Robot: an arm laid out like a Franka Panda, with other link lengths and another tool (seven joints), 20 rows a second.
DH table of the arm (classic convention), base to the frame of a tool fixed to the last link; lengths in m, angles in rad. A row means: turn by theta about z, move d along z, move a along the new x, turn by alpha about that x. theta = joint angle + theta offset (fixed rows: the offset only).
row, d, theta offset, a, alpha
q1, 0.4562, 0, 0, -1.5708
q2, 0, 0, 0, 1.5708
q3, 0.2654, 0, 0.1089, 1.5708
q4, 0, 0, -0.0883, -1.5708
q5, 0.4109, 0, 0, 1.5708
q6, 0, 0, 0.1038, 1.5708
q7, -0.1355, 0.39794, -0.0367, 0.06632
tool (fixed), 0.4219, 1.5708, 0, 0
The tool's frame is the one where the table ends.
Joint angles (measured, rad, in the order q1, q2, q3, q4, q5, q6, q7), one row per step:
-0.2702, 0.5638, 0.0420, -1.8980, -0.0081, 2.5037, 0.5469
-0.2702, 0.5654, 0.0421, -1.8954, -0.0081, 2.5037, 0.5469
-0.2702, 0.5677, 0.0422, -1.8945, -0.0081, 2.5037, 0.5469
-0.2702, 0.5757, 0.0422, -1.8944, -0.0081, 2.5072, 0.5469
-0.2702, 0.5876, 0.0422, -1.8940, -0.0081, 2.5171, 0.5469
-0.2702, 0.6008, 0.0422, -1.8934, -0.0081, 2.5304, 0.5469
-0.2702, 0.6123, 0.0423, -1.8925, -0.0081, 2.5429, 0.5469
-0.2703, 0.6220, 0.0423, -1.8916, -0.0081, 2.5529, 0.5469
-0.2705, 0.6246, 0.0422, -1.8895, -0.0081, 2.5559, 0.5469
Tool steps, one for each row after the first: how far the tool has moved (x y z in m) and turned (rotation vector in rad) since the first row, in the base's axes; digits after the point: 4 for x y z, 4 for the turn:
0.0008, -0.0001, 0.0001, -0.0001, -0.0010, 0.0000
0.0005, 0.0001, -0.0011, 0.0003, 0.0003, 0.0001
-0.0015, 0.0006, -0.0060, 0.0017, 0.0045, 0.0000
-0.0030, 0.0012, -0.0127, 0.0025, 0.0060, -0.0002
-0.0040, 0.0016, -0.0198, 0.0029, 0.0052, -0.0004
-0.0046, 0.0019, -0.0257, 0.0029, 0.0032, -0.0006
-0.0051, 0.0021, -0.0306, 0.0030, 0.0019, -0.0009
-0.0042, 0.0017, -0.0311, 0.0025, -0.0005, -0.0013

